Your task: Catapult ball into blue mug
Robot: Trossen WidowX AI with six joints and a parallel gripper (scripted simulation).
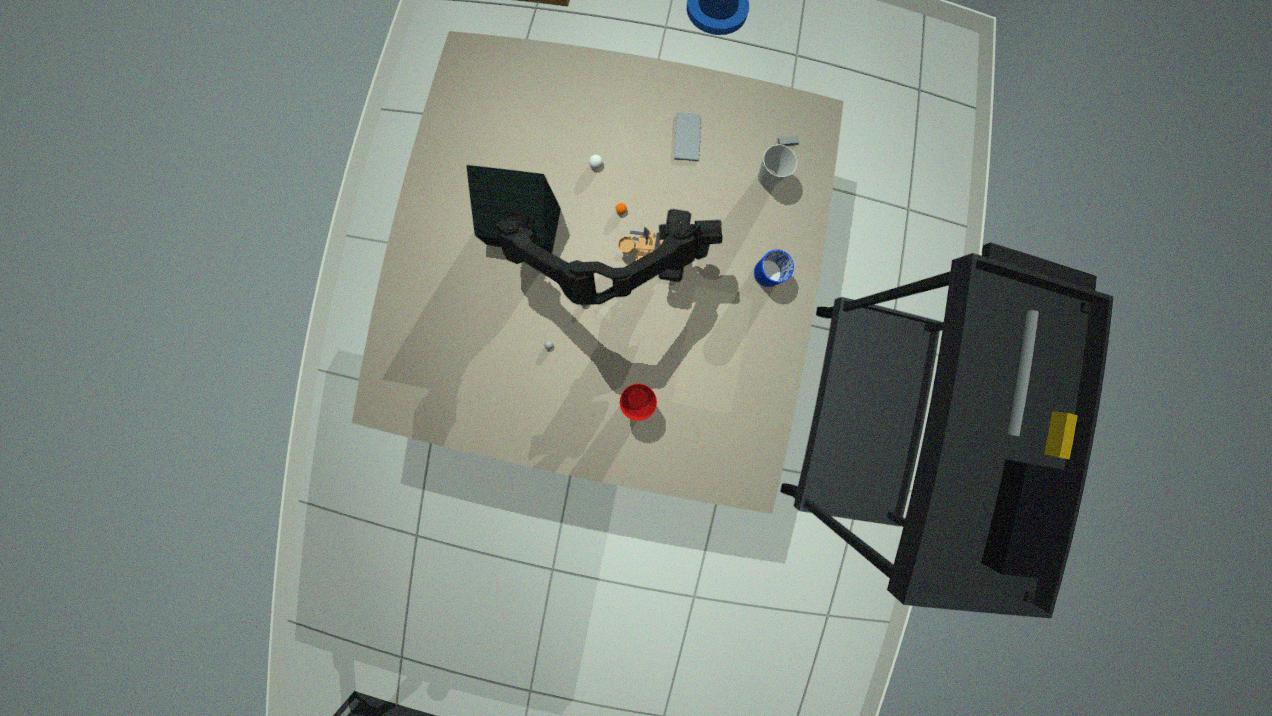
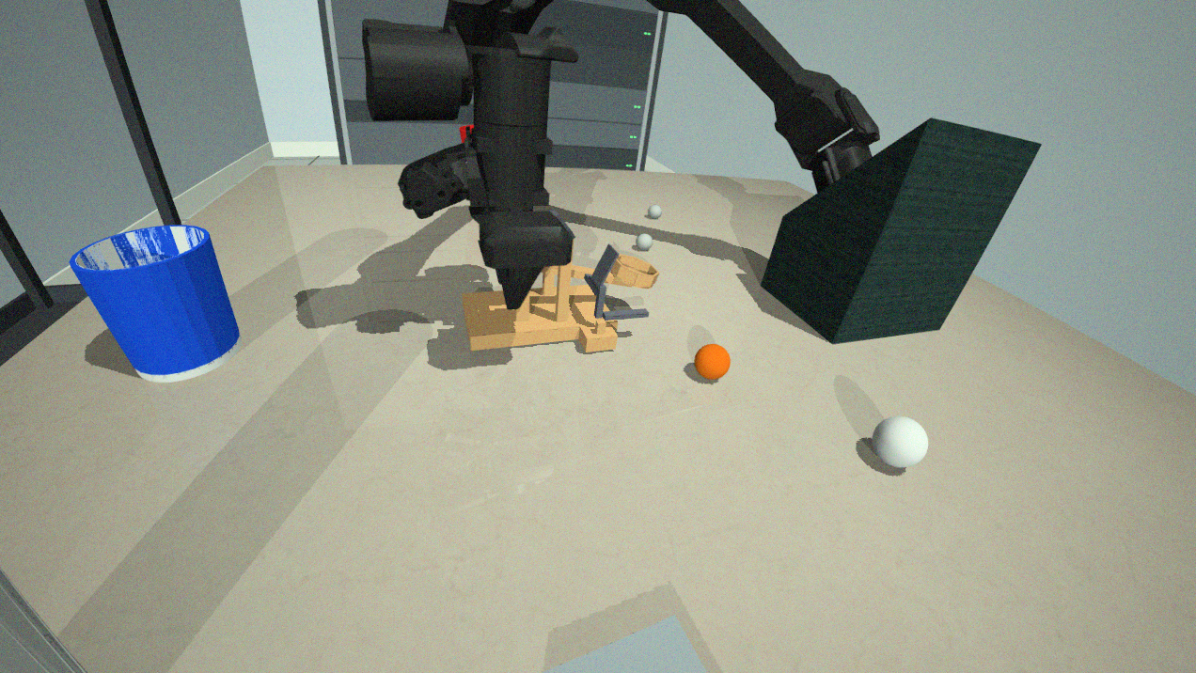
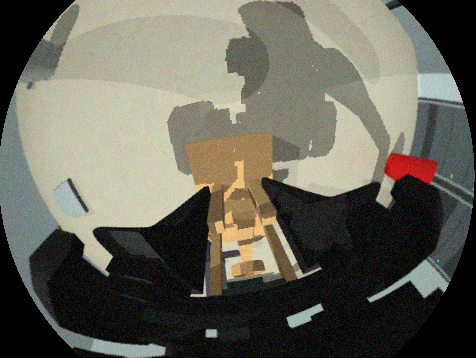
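The orange ball lies 180 mm behind my gripper tip, 80 mm to the left of it and 20 mm below it. From my gripper tip the other things lie so: wooden catapult (70 mm behind, 10 mm to the left, 20 mm above); then blue mug (280 mm ahead, 50 mm to the left); then white ball (300 mm behind, 190 mm to the left, 10 mm below).
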